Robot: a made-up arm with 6 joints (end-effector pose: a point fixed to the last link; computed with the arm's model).
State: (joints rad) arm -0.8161 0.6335 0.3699 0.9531 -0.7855 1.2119
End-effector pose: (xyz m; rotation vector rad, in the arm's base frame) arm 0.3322 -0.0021 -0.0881 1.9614 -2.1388 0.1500
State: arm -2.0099 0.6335 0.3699 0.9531 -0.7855 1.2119
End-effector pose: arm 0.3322 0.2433 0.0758 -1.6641 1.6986 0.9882
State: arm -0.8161 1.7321 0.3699 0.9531 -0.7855 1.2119
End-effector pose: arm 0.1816 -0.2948 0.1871 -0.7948 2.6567 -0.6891
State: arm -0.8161 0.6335 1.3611 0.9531 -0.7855 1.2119
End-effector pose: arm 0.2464 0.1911 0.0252 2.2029 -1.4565 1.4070
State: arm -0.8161 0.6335 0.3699 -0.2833 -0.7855 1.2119
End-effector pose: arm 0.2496 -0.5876 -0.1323 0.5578 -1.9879 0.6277
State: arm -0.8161 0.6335 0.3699 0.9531 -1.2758 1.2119
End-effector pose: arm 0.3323 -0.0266 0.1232 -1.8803 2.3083 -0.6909
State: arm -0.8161 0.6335 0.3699 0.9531 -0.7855 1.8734
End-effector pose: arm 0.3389 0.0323 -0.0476 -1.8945 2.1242 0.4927
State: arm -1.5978 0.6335 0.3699 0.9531 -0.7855 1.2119
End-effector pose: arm 0.3322 0.1835 -0.0134 -1.9128 2.0014 0.6651
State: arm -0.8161 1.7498 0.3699 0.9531 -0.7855 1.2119
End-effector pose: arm 0.1758 -0.2980 0.1902 -0.7717 2.6532 -0.6949
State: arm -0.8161 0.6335 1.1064 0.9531 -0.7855 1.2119
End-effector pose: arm 0.2844 0.1411 0.0128 2.1874 -1.6751 1.0974
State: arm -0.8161 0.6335 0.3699 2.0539 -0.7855 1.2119
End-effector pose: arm 0.0438 0.2212 0.3035 -2.3505 1.1710 0.4107
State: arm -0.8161 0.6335 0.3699 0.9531 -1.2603 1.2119
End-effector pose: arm 0.3339 -0.0260 0.1167 -1.8934 2.3154 -0.6766
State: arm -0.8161 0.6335 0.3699 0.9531 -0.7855 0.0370
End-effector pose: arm 0.3238 -0.0929 -0.0830 1.2789 -1.3120 1.0003
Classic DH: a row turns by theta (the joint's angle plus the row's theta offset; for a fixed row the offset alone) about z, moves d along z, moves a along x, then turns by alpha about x. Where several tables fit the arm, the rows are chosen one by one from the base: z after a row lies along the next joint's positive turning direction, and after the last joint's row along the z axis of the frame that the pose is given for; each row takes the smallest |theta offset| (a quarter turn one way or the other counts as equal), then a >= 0, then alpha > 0; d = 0 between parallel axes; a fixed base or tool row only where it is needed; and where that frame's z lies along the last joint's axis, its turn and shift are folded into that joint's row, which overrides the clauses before.
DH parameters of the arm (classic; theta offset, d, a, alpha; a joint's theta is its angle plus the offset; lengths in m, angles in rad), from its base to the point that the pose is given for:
base (fixed): -1.5708 0.1744 0 1.5708
joint 1: -1.5708 0.0713 0.1005 -1.5708
joint 2: 1.5708 0.1837 0.0271 -1.5708
joint 3: -1.5708 0.2093 0.0729 -1.5708
joint 4: 0 -0.0198 0.0729 -1.5708
joint 5: 1.5708 0.2409 0.0006 1.5708
joint 6: 0 0.4317 0.0577 1.5708
tool (fixed): 3.1416 0.0589 0 0

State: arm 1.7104 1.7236 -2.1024 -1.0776 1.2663 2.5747
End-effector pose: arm -0.2943 -0.3444 -0.1983 1.6973 1.1466 0.8900
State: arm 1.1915 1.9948 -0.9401 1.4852 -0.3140 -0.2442
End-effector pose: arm 0.1553 0.0394 0.4174 0.7333 -1.1167 1.9787
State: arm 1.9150 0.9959 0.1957 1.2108 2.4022 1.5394
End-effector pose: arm -0.5441 -0.1565 0.1616 -1.4348 -1.8916 -0.7218
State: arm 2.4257 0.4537 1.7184 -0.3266 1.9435 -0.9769
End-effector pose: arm 0.0461 0.4487 0.5699 -2.2034 -0.0421 -0.2853
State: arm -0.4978 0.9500 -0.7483 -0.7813 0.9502 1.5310
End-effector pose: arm -0.5733 0.0012 -0.3631 -1.3428 -1.1572 -1.8223
